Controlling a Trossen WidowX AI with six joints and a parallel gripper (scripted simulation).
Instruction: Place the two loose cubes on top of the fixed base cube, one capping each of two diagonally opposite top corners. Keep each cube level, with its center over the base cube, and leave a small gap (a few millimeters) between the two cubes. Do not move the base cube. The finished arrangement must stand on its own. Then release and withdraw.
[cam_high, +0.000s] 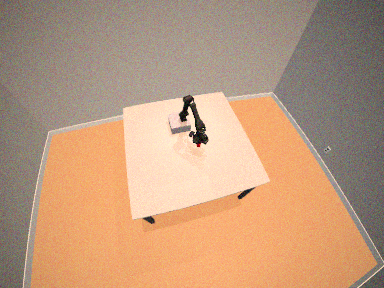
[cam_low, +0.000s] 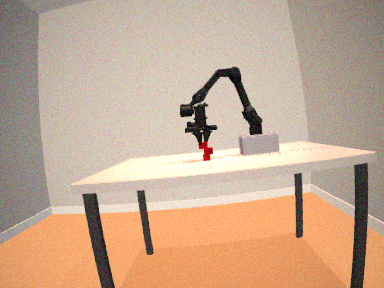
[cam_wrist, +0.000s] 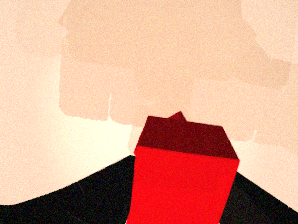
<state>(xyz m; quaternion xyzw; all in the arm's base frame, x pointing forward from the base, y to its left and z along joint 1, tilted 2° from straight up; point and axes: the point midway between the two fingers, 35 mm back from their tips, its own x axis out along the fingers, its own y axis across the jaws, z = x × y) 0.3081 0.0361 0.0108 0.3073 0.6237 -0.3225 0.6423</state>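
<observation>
Right now the red cube is 2 cm behind my gripper tip, 3 cm to the left of it and 3 cm below it.
</observation>
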